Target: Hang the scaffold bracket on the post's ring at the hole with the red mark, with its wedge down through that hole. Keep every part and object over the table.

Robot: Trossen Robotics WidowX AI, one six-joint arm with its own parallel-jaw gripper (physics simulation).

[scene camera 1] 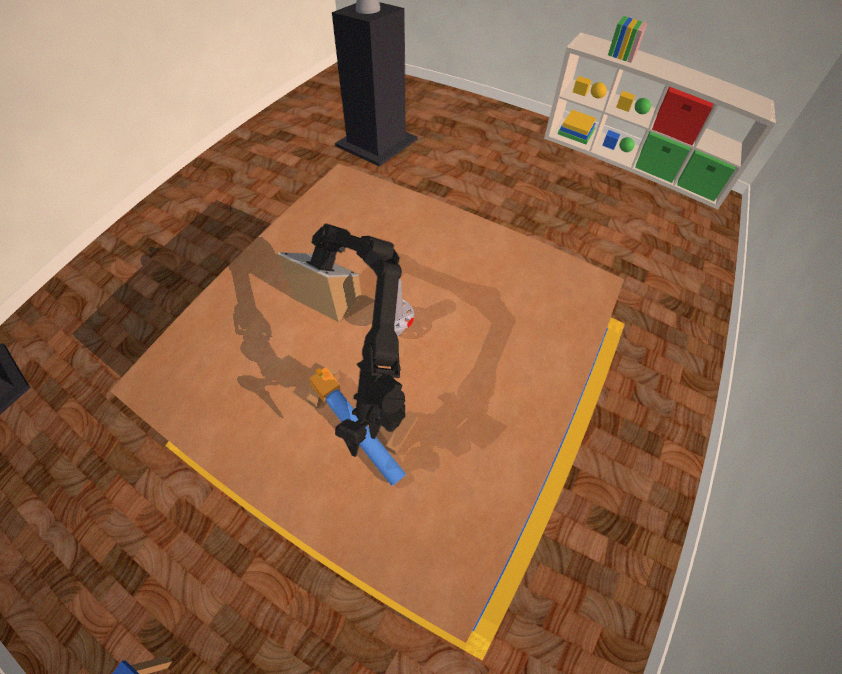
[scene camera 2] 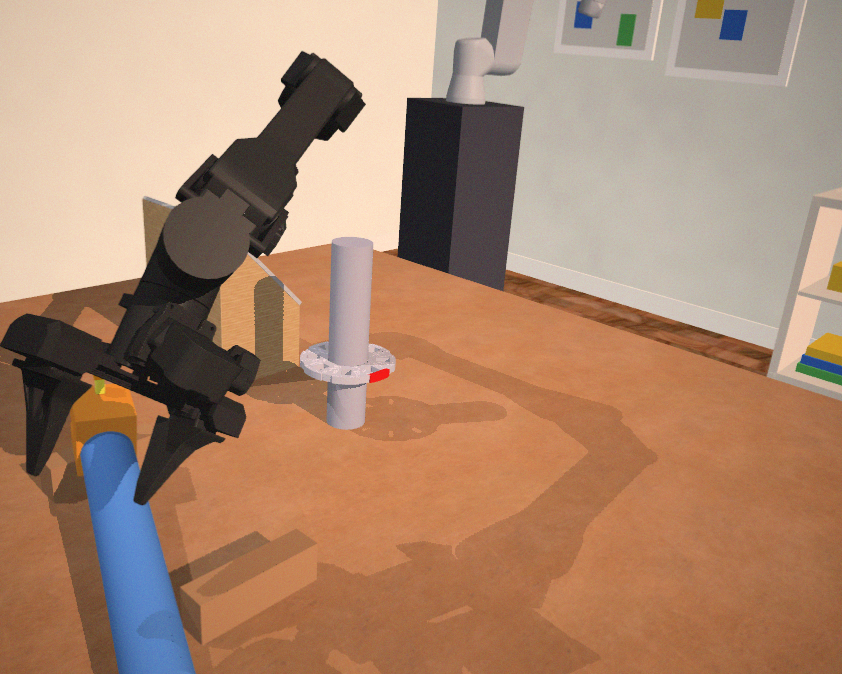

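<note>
The bracket, a blue tube (scene camera 1: 382, 460) (scene camera 2: 133, 562) with an orange head (scene camera 1: 324, 382) (scene camera 2: 105, 418), lies low over the table (scene camera 1: 491, 302) (scene camera 2: 702, 562). A small yellow-green patch shows on the head. My gripper (scene camera 1: 363, 441) (scene camera 2: 87, 487) is open and empty, pointing down above the tube near the head end. In scene camera 2 its fingers appear on either side of the tube. The grey post (scene camera 2: 351, 302) stands upright; its ring (scene camera 1: 405, 310) (scene camera 2: 349, 376) carries a red mark (scene camera 1: 410, 322) (scene camera 2: 379, 376) on its outer edge. In scene camera 1 my arm hides most of the post.
A light wooden block (scene camera 2: 252, 586) lies beside the tube. A wooden stand (scene camera 1: 316, 291) (scene camera 2: 289, 333) with a grey top is behind the post, at my arm's base. Yellow strips (scene camera 1: 554, 477) run along two table edges. A dark pedestal (scene camera 1: 370, 84) (scene camera 2: 459, 189) stands beyond the table.
</note>
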